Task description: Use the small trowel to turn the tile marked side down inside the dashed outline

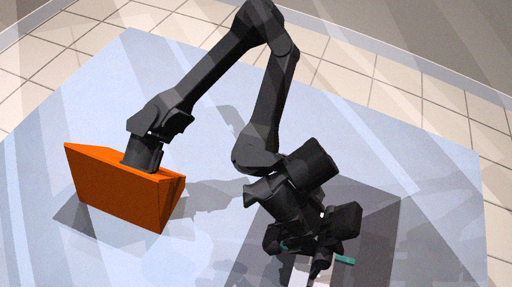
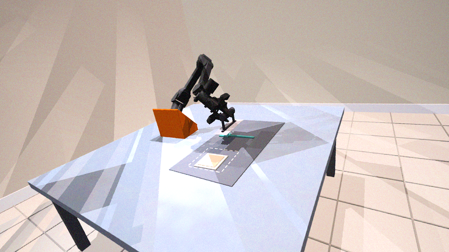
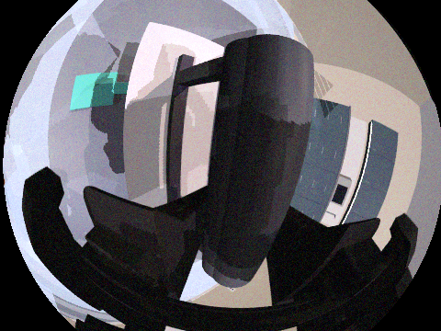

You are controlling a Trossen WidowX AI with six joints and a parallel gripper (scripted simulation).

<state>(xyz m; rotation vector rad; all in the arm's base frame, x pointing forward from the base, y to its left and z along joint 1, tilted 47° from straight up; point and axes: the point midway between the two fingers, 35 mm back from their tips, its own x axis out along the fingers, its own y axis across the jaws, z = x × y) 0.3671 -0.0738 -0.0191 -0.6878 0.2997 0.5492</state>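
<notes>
My gripper tip is 4 cm past the teal trowel, 8 cm to the right of it and 13 cm above it. Round my gripper tip: tile: 4 cm behind, 19 cm to the right, 13 cm below; dark mat: 1 cm to the left, 16 cm below.
</notes>
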